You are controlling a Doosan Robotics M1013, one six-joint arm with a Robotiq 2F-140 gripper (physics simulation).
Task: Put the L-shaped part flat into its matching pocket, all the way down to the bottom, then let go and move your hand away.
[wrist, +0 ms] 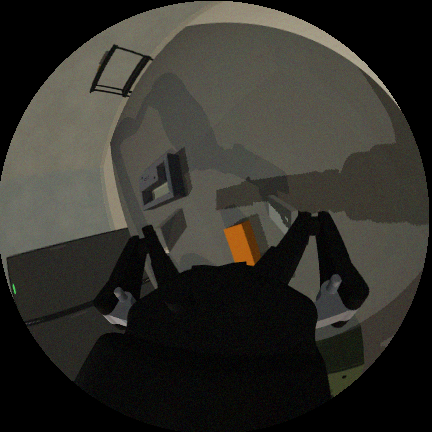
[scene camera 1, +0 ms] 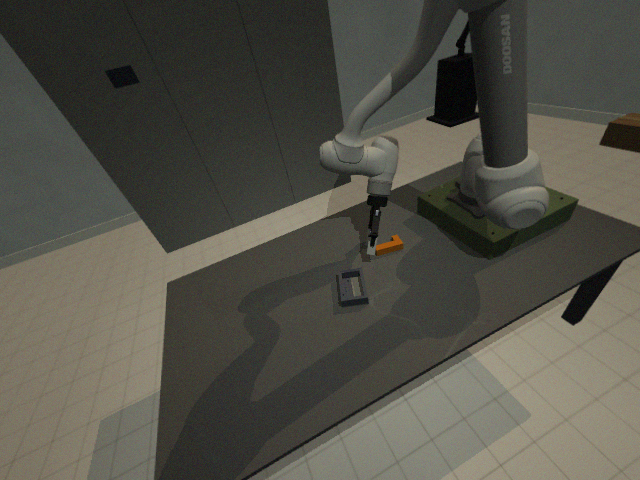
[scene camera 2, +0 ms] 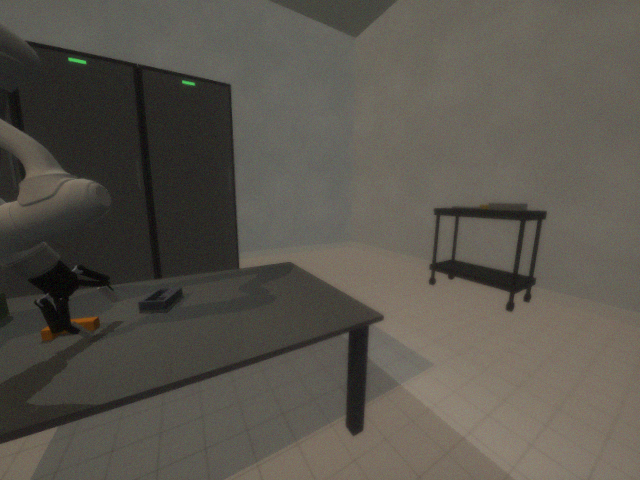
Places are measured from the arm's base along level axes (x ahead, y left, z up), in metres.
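Where they show: gripper, between the fingertips: (wrist: pixel 225 211) (scene camera 1: pixel 369 249) (scene camera 2: pixel 104 317).
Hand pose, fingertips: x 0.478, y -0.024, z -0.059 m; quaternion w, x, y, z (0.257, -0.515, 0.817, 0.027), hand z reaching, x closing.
Each offset is from my fingertips to the top centre of the thing. Level surfaces: height alone.
The orange L-shaped part {dx -0.079, dy -0.005, dz -0.001 m} (scene camera 1: pixel 388 248) (scene camera 2: pixel 90 323) (wrist: pixel 240 242) lies flat on the table. The dark grey block with the pocket {dx +0.136, dy +0.131, dz +0.006 m} (scene camera 1: pixel 343 295) (scene camera 2: pixel 153 308) (wrist: pixel 150 175) lies apart from it, nearer the camera in scene camera 1; a pale patch shows inside its recess. My gripper (scene camera 1: pixel 372 248) (scene camera 2: pixel 95 311) (wrist: pixel 225 211) is open, its fingers wide apart and low beside the part. In the wrist view the part shows between the fingers, nearer the right one, touching neither visibly. One finger hides some of it in scene camera 2, and the gripper body covers its near end in the wrist view.
The arm stands on a green base block (scene camera 1: pixel 496 242) (wrist: pixel 345 350) on the dark table {dz -0.031 m} (scene camera 1: pixel 217 310) (scene camera 2: pixel 289 310). Dark cabinets (scene camera 1: pixel 206 103) (scene camera 2: pixel 186 170) stand behind the table. A black cart (scene camera 2: pixel 491 212) stands farther off by the wall.
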